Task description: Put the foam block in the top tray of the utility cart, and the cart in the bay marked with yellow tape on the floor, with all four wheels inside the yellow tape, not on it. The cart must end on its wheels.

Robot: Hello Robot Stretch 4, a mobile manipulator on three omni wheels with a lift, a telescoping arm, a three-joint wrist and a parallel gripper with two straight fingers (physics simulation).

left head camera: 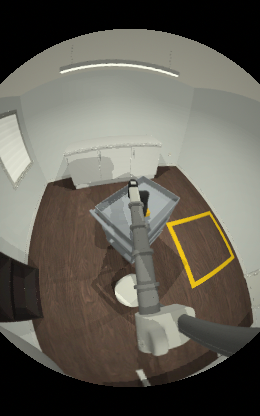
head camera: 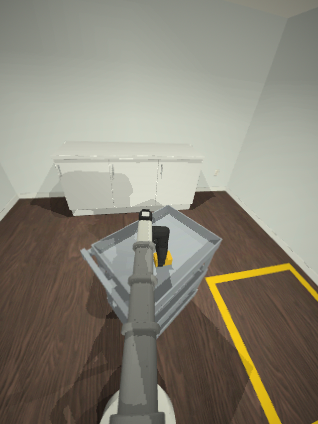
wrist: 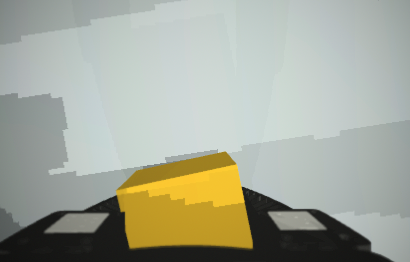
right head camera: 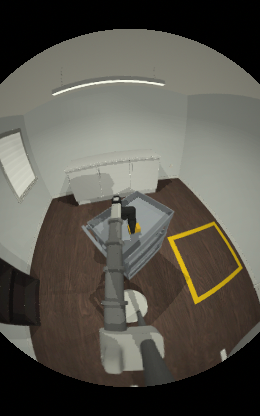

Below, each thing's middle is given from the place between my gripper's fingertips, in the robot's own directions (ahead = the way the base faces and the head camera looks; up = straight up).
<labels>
Right now the yellow foam block (wrist: 199,201) is 1 cm to the right of my hand and 2 cm above it.
</labels>
